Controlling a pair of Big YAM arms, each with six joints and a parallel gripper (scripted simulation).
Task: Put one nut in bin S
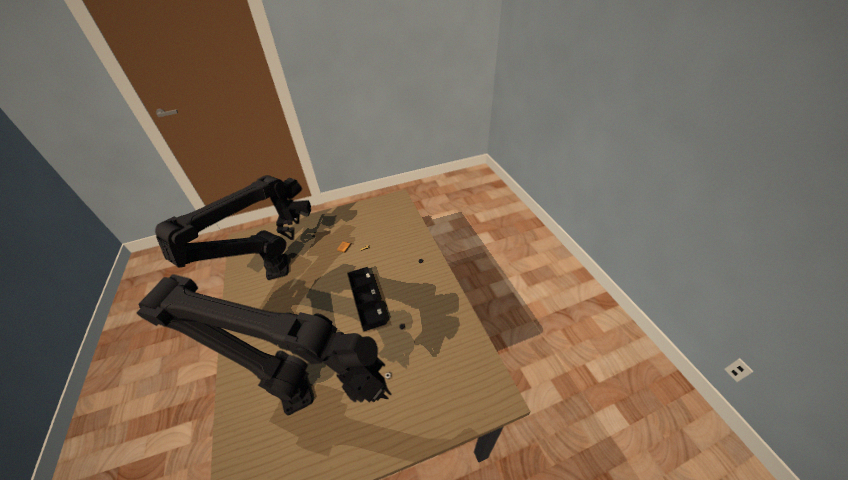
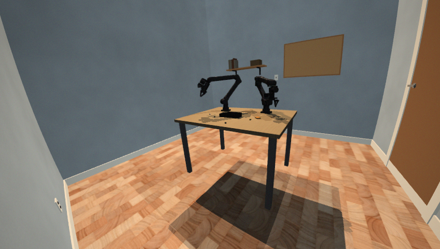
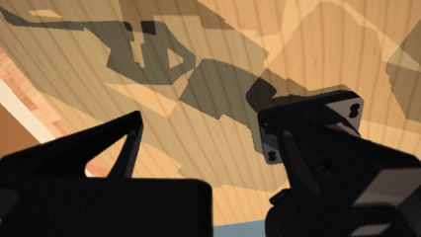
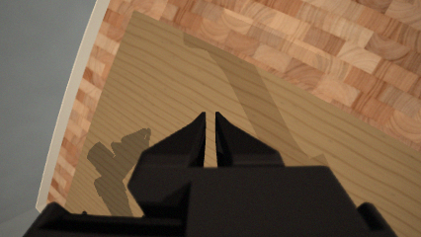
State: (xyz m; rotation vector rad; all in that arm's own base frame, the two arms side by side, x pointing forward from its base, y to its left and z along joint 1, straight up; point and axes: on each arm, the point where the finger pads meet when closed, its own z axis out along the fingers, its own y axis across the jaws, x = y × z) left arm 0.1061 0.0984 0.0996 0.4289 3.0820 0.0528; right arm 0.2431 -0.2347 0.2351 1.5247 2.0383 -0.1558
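My right hand is 45 cm to the right of the black bin strip, 21 cm above it and 4 cm short of it. The rest, counted from my right hand: silver nut: 23 cm below, 14 cm to the left, 2 cm ahead; then small bolt: 72 cm to the left, 23 cm below, 12 cm ahead; then orange block: 77 cm to the left, 23 cm below, 3 cm ahead.
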